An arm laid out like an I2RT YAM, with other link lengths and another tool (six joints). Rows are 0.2 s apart.
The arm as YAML. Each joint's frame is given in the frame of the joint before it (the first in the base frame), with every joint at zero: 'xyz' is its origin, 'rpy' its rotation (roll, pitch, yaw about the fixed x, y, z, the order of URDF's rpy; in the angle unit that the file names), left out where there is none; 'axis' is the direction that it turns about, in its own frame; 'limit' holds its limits. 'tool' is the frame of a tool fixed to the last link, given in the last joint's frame.
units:
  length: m
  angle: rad
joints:
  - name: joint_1
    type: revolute
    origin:
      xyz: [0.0, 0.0, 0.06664]
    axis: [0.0, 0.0, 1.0]
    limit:
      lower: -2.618
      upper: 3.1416
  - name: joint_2
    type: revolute
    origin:
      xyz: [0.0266, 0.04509, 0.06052]
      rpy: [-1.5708, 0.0, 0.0]
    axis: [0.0, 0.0, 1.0]
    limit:
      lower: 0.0
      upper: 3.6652
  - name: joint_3
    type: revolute
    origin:
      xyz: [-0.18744, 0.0, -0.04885]
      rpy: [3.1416, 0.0, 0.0]
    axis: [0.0, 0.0, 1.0]
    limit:
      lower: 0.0
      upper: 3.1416
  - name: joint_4
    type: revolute
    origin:
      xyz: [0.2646, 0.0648, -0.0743]
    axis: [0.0, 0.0, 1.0]
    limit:
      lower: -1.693
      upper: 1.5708
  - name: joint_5
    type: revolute
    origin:
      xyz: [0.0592, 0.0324, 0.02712]
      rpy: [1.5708, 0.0, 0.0]
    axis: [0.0, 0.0, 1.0]
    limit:
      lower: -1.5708
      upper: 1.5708
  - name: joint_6
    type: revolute
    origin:
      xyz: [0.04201, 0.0, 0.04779]
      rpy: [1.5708, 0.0, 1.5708]
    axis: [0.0, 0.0, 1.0]
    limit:
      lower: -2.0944
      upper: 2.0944
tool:
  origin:
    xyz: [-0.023, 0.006, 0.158]
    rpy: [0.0, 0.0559, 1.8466]
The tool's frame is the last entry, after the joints.
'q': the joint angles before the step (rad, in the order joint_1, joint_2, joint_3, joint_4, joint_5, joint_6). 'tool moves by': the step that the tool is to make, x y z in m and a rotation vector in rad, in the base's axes. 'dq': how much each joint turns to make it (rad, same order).
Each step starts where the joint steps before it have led.
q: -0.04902, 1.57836, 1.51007, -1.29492, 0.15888, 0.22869
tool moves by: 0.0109, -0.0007, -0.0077, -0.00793, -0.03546, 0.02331
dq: 0.00004, -0.00091, -0.03538, 0.07415, 0.00078, -0.02437
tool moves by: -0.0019, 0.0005, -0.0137, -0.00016, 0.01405, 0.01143
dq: 0.00013, -0.00001, -0.04827, 0.03602, -0.00188, -0.01132
